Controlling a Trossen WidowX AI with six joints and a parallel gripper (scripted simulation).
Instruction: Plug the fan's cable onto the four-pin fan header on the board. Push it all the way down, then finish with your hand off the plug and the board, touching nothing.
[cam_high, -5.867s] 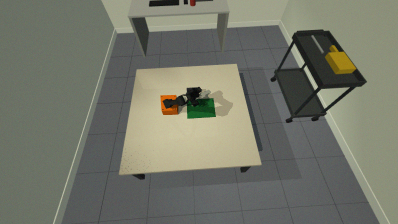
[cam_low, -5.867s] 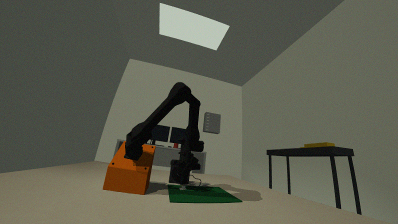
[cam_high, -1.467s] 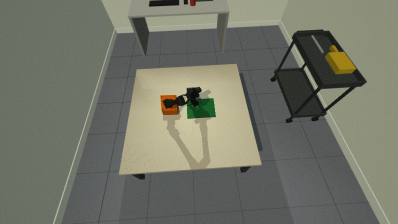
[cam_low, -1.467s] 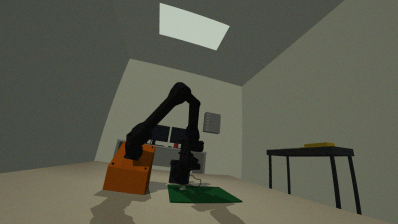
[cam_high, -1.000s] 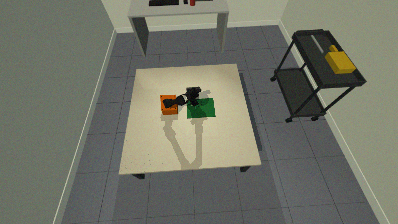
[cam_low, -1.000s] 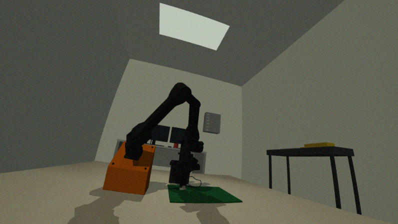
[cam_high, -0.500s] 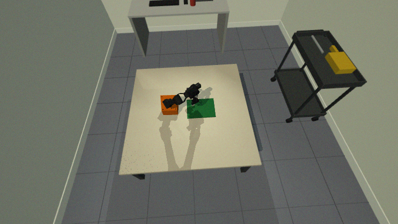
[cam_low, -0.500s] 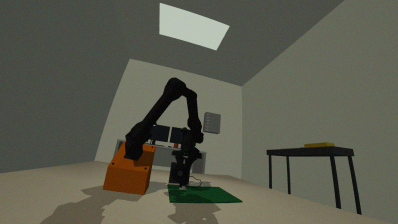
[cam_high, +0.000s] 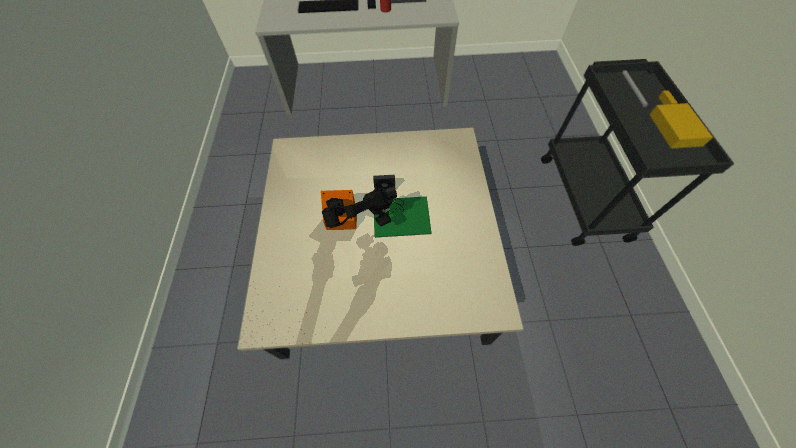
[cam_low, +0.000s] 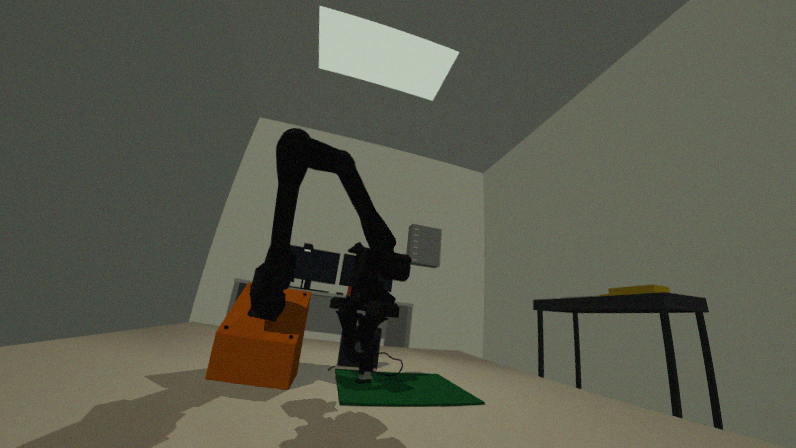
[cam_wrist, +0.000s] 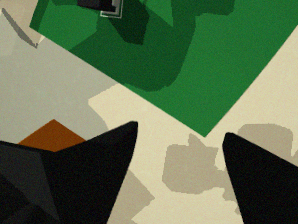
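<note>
The dark fan plug lies 40 mm ahead of my gripper tip, 110 mm to the left of it and 60 mm below it. The rest, counted from my gripper tip: black fan: 20 mm ahead, 250 mm to the left, 30 mm below; then green board: 120 mm ahead, 70 mm to the left, 110 mm below.
</note>
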